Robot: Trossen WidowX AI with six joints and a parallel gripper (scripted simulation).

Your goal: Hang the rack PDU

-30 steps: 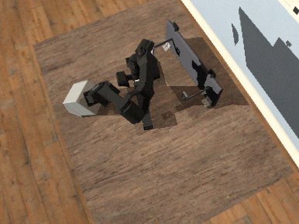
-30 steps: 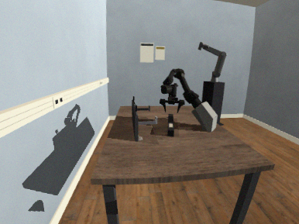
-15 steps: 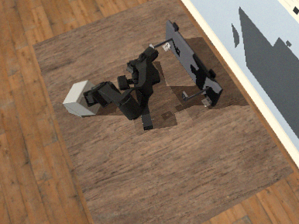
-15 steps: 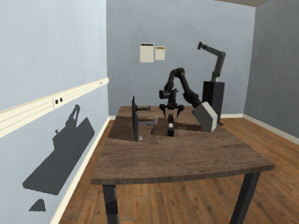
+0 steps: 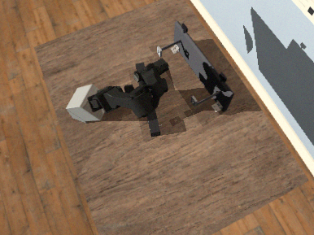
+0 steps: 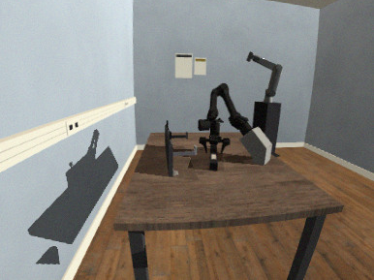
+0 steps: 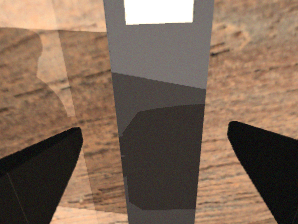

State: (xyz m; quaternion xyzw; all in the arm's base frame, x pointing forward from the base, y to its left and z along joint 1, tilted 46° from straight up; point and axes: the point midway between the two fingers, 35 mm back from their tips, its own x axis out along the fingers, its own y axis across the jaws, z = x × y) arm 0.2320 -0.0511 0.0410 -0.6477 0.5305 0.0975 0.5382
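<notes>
My gripper is now 30 mm above the rack PDU and 20 mm to the left of it. The rest, counted from my hand: black upright panel 280 mm ahead, 70 mm to the right, 20 mm above.
</notes>
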